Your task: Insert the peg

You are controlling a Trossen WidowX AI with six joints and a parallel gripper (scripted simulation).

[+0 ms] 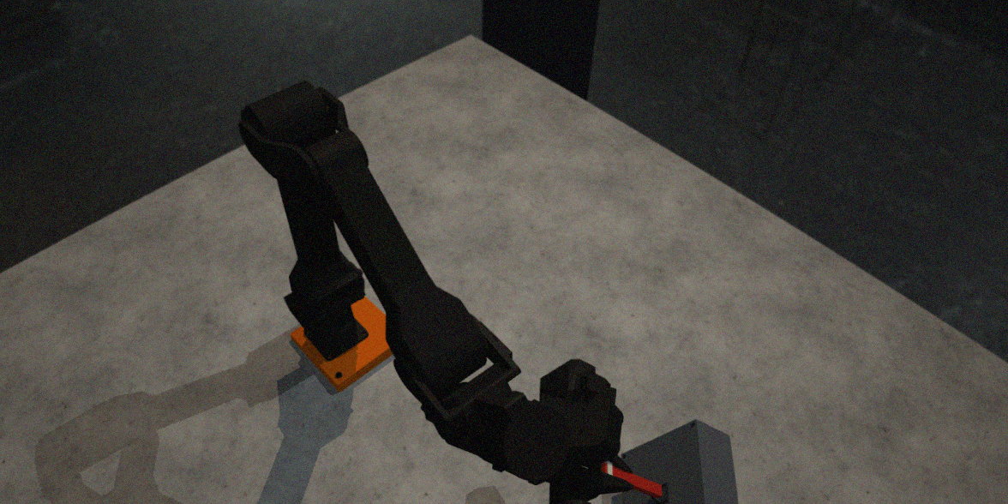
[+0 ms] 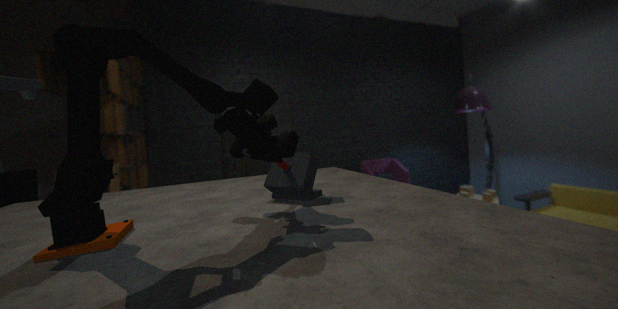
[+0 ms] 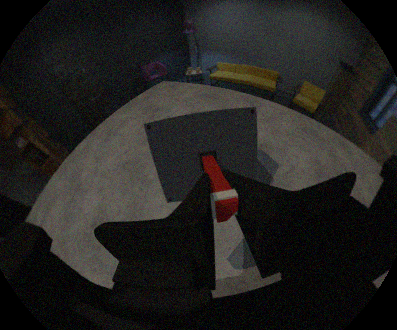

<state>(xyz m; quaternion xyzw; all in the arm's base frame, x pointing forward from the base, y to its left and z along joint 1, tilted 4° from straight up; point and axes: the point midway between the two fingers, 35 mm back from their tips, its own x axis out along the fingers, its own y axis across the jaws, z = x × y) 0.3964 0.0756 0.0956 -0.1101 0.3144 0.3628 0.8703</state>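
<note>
My gripper tip is 4 cm to the right of the grey sloped panel, 4 cm short of it and 4 cm above it. Also, from my gripper tip: red peg (1 cm to the right, 1 cm behind, 1 cm above).
</note>
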